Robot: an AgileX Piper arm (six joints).
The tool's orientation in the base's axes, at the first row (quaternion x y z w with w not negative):
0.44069, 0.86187, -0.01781, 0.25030
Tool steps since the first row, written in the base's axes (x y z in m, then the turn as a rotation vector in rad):
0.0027, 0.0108, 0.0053, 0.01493, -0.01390, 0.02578
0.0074, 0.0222, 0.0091, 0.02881, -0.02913, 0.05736
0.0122, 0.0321, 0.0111, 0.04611, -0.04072, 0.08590
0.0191, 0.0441, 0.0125, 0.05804, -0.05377, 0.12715
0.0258, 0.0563, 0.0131, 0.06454, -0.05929, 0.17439
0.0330, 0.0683, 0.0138, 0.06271, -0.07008, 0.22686
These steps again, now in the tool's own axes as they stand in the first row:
0.0044, 0.0097, -0.0062, -0.02922, 0.00788, -0.01283
0.0090, 0.0210, -0.0105, -0.06153, 0.01524, -0.03084
0.0132, 0.0311, -0.0127, -0.09140, 0.02687, -0.04568
0.0182, 0.0440, -0.0141, -0.12545, 0.03590, -0.07349
0.0239, 0.0567, -0.0149, -0.15387, 0.04650, -0.11070
0.0291, 0.0697, -0.0155, -0.18455, 0.04846, -0.15461

